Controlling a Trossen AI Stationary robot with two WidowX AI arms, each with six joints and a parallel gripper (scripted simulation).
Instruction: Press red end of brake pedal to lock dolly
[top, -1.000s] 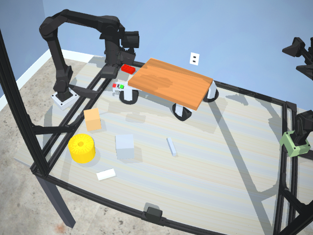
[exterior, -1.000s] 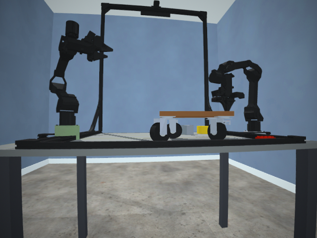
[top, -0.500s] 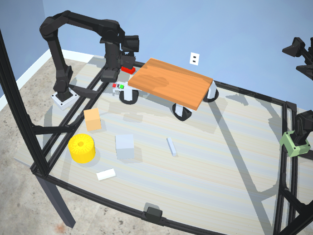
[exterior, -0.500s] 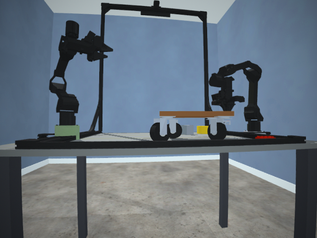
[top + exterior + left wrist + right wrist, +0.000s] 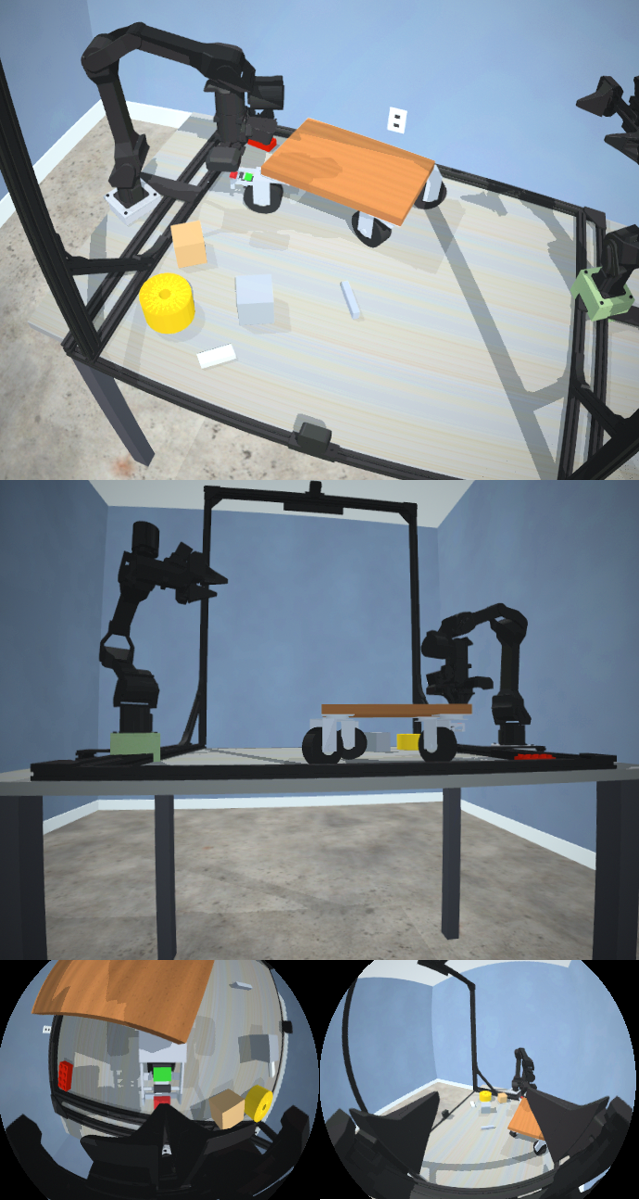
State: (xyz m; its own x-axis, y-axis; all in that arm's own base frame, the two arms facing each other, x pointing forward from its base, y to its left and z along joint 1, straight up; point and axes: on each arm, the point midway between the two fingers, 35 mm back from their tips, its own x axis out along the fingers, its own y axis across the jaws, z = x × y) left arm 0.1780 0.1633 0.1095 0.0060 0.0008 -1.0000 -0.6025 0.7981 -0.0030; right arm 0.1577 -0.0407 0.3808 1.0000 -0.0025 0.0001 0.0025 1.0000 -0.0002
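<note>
Now: left hand 10 mm to the left of the brake pedal and 50 mm above it. From my left hand the other things lie so: red brick (220 mm ahead, 20 mm to the left, 120 mm below); tan cube (160 mm behind, 40 mm to the left, 110 mm below); grey cube (250 mm behind, 130 mm to the right, 100 mm below).
</note>
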